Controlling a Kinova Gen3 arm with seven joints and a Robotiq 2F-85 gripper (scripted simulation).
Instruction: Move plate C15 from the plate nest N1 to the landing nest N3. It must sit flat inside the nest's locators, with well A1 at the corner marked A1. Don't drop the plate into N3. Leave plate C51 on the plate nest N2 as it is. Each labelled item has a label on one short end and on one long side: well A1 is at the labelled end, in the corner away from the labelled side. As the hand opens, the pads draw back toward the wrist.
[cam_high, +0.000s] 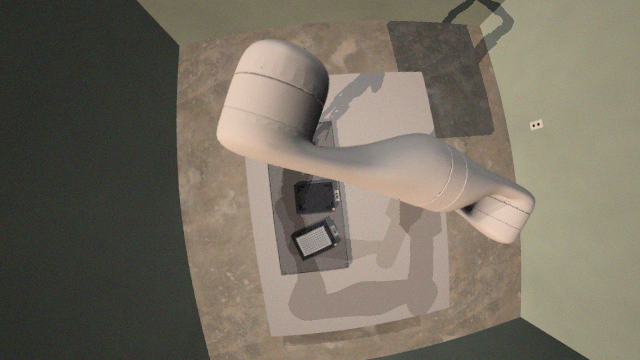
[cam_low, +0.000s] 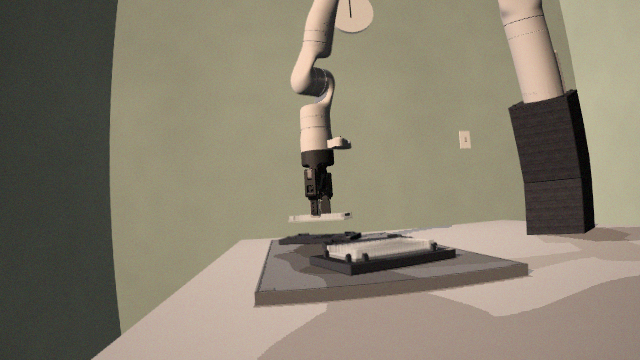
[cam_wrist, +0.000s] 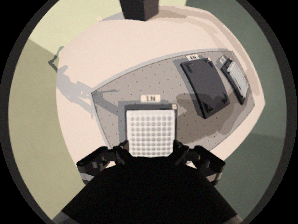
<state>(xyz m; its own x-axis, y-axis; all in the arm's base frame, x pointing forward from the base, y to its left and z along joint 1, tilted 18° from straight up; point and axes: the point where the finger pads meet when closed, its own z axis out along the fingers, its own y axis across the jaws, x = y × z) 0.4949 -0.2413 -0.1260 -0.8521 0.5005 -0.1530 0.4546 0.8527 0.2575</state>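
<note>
Now: the plate nest N1 6 cm below my hand. From my hand the other things lie so: nest label (8 cm behind, 4 cm to the left, 6 cm below); black nest N2 (39 cm to the left, 6 cm below); landing nest N3 (4 cm behind, 22 cm to the left, 6 cm below).
</note>
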